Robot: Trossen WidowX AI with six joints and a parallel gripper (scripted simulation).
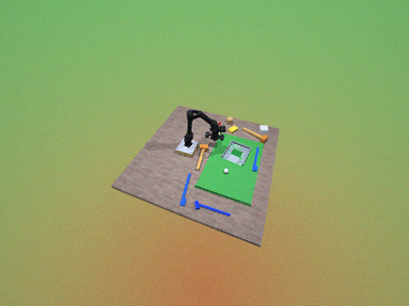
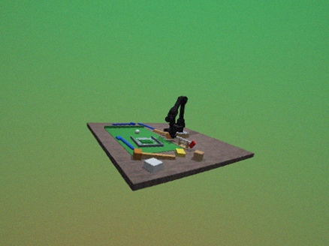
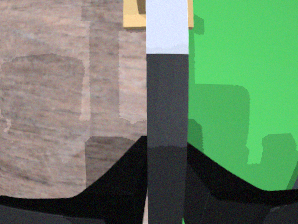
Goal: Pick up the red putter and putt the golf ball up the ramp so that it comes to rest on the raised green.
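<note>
Right now my gripper tip is 110 mm to the right of the red putter, 30 mm past it and 20 mm below it. Round my gripper tip: green mat: 280 mm ahead, 150 mm to the right, 40 mm below; white golf ball: 280 mm to the right, 270 mm ahead, 10 mm below.
</note>
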